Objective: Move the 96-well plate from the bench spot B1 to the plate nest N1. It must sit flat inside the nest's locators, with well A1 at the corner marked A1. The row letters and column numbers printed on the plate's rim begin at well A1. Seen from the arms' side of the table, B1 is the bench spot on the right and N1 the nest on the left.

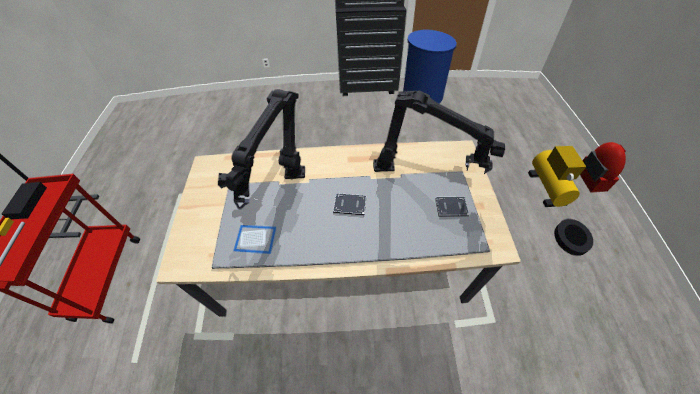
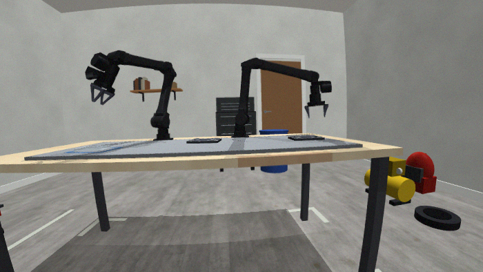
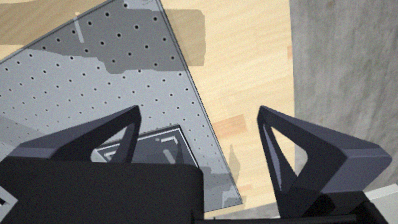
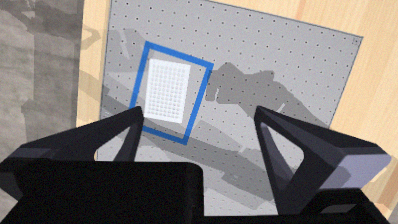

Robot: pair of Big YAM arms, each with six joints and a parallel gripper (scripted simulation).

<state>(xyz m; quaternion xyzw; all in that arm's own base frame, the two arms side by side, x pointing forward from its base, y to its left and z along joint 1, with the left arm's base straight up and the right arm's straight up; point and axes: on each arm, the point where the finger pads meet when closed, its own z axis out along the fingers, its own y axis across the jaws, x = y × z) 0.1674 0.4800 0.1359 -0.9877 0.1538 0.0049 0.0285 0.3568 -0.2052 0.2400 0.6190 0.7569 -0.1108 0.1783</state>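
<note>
The white 96-well plate lies 8 cm ahead of my right hand, 1 cm to the left of it and 22 cm below it.
</note>
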